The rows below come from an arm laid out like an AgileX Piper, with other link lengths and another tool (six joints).
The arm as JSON. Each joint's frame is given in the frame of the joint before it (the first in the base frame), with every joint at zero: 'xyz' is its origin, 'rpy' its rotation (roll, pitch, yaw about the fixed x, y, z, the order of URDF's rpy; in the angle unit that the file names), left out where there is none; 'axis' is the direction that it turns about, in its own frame. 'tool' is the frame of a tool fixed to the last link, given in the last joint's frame.
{
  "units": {
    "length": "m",
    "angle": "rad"
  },
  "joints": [
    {
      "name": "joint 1",
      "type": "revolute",
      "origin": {
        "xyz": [
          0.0,
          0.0,
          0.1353
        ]
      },
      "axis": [
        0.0,
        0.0,
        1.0
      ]
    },
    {
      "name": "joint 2",
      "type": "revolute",
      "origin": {
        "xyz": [
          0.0,
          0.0,
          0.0
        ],
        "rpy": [
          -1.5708,
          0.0,
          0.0
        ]
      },
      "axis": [
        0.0,
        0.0,
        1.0
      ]
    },
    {
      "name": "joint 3",
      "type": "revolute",
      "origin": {
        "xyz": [
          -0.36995,
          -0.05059,
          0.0
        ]
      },
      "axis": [
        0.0,
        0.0,
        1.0
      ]
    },
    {
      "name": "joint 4",
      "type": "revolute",
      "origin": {
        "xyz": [
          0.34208,
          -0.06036,
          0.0
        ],
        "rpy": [
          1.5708,
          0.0,
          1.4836
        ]
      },
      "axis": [
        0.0,
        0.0,
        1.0
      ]
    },
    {
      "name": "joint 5",
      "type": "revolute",
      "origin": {
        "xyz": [
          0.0,
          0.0,
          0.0
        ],
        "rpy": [
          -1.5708,
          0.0,
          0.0
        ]
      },
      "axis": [
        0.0,
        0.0,
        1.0
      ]
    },
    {
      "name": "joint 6",
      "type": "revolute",
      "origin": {
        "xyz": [
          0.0,
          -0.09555,
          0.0
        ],
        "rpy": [
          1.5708,
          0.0,
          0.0
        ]
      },
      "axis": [
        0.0,
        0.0,
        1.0
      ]
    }
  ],
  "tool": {
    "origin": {
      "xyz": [
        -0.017,
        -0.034,
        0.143
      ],
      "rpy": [
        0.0,
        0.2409,
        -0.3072
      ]
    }
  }
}
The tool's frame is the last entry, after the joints.
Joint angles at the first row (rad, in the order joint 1, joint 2, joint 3, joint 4, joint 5, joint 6):
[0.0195, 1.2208, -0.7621, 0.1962, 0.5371, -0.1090]
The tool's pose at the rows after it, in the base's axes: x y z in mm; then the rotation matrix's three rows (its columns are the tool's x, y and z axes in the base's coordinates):
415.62 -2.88 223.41; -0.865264 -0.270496 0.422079; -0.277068 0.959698 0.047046; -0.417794 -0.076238 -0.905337
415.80 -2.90 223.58; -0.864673 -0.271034 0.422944; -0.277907 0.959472 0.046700; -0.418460 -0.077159 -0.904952
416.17 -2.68 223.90; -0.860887 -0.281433 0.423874; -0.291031 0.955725 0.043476; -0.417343 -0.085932 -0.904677
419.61 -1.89 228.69; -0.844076 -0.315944 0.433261; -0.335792 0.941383 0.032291; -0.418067 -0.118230 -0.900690
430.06 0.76 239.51; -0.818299 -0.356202 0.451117; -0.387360 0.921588 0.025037; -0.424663 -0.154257 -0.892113
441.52 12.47 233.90; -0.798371 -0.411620 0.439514; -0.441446 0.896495 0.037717; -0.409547 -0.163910 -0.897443
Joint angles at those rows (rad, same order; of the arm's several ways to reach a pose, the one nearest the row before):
[0.0195, 1.2208, -0.7621, 0.1962, 0.5371, -0.1090]
[0.0195, 1.2208, -0.7621, 0.1962, 0.5363, -0.1100]
[0.0195, 1.2208, -0.7621, 0.1962, 0.5362, -0.1242]
[0.0195, 1.2216, -0.7705, 0.1953, 0.5373, -0.1720]
[0.0204, 1.2347, -0.8018, 0.2030, 0.5410, -0.2336]
[0.0356, 1.2761, -0.8236, 0.2351, 0.5407, -0.3052]

